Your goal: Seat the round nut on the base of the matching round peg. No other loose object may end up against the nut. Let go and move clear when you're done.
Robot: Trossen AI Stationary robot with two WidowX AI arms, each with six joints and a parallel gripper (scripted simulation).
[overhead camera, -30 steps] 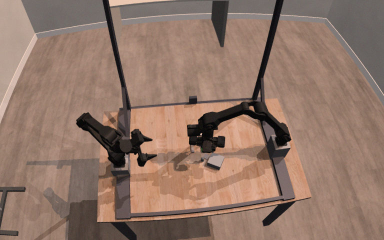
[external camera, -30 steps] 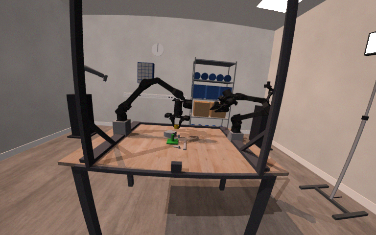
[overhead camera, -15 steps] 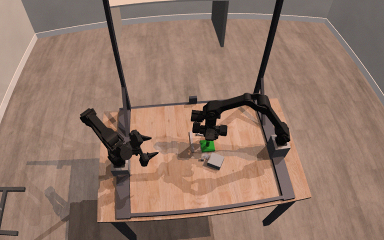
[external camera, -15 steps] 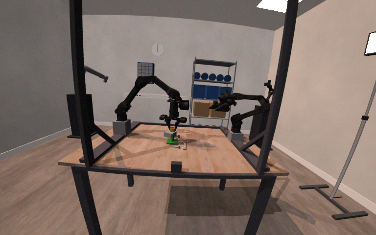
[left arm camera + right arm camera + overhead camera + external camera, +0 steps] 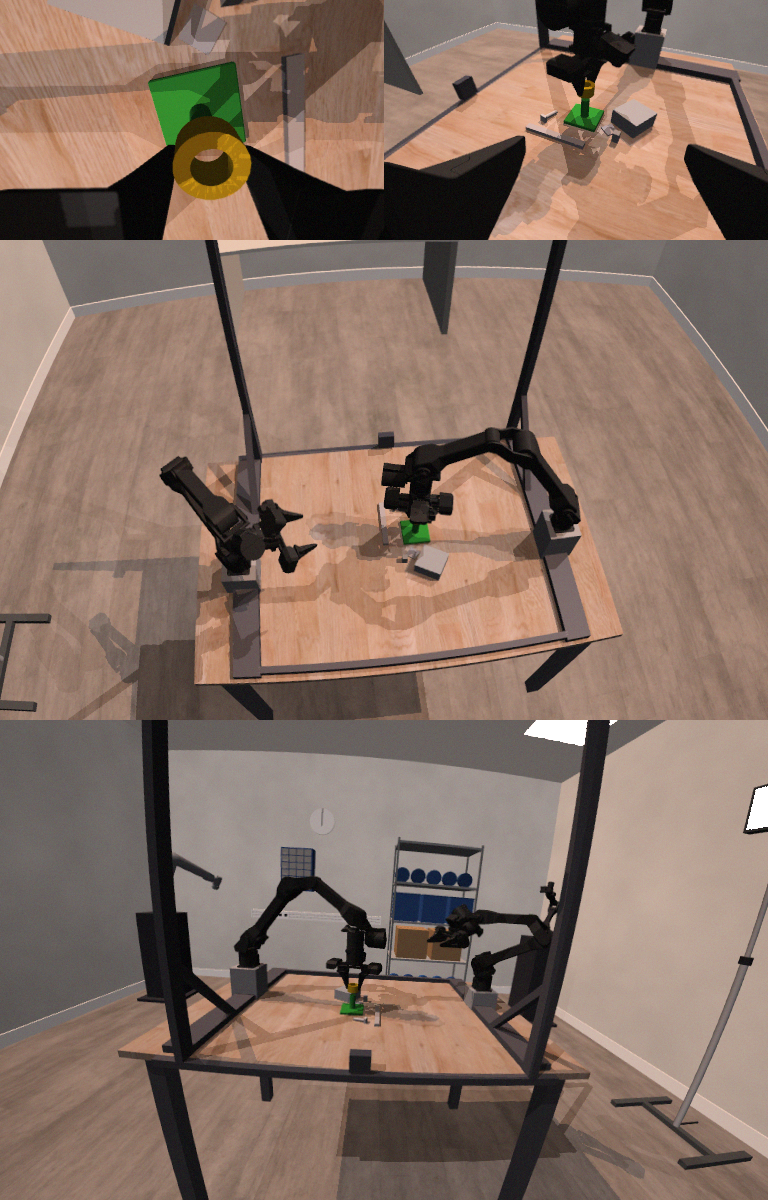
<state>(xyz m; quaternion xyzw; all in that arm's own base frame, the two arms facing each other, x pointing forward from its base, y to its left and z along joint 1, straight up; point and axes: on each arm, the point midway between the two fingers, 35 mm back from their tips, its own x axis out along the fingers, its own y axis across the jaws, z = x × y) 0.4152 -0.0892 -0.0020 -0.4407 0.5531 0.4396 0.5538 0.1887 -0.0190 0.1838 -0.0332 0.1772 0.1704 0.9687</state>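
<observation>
My left hand is 110 mm above the grey bolt, 80 mm past it and 40 mm to the left of it. Also, from my left hand: grey bar 110 mm below, 90 mm to the right, 40 mm behind; then grey block 120 mm ahead, 100 mm below, 30 mm to the left.
</observation>
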